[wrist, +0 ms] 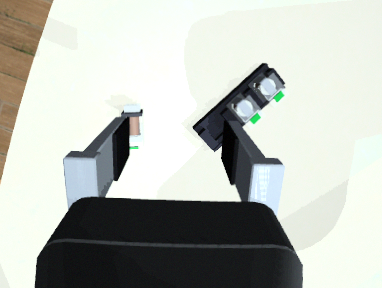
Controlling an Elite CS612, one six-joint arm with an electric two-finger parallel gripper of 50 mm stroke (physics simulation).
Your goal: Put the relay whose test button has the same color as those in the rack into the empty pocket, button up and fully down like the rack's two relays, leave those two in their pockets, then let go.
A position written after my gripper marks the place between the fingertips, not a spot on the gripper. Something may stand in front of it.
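Visible here are a relay (266,85), a relay (244,108), a dark rack (210,127) and my gripper (176,138).
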